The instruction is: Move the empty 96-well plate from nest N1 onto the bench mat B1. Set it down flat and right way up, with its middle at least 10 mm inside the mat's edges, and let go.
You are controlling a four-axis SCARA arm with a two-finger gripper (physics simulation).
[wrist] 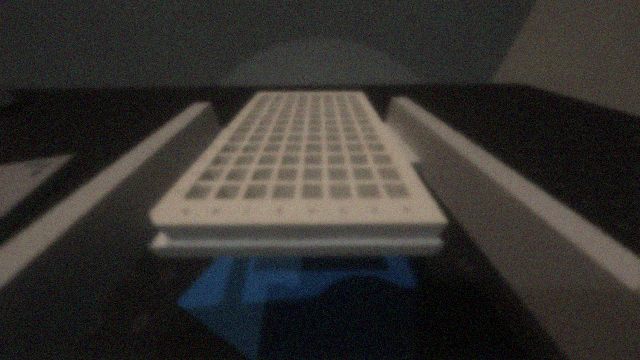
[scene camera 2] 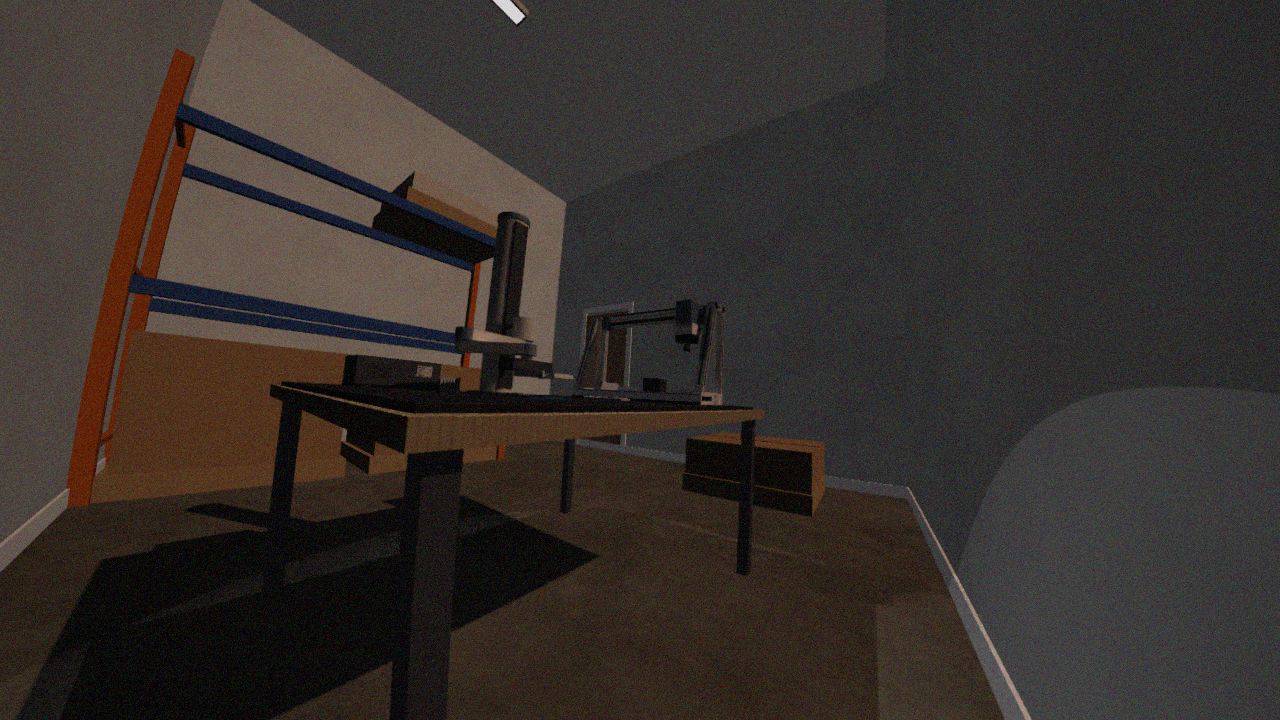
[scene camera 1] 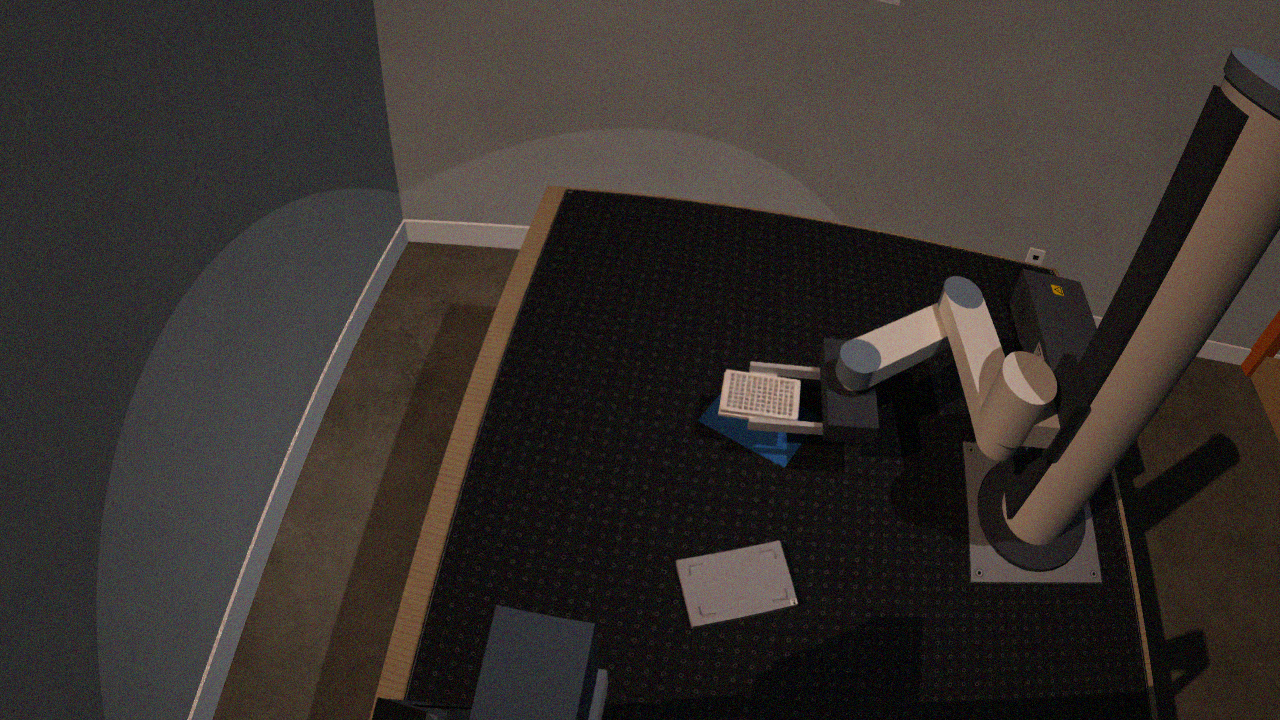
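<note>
The white 96-well plate is right way up and looks level. My gripper is shut on its long sides, one finger along each. The blue bench mat B1 lies on the table below the plate, turned at an angle to it. Much of the mat is hidden by the plate and shadow. A gap shows between plate and mat in the wrist view; its height is hard to tell. Nest N1, a pale flat base with corner marks, holds no plate.
A grey device stands at the table's lower left in scene camera 1. A dark box with a yellow label and the arm's tall column stand at the right. A gantry's dark head and an orange rack post show in scene camera 2.
</note>
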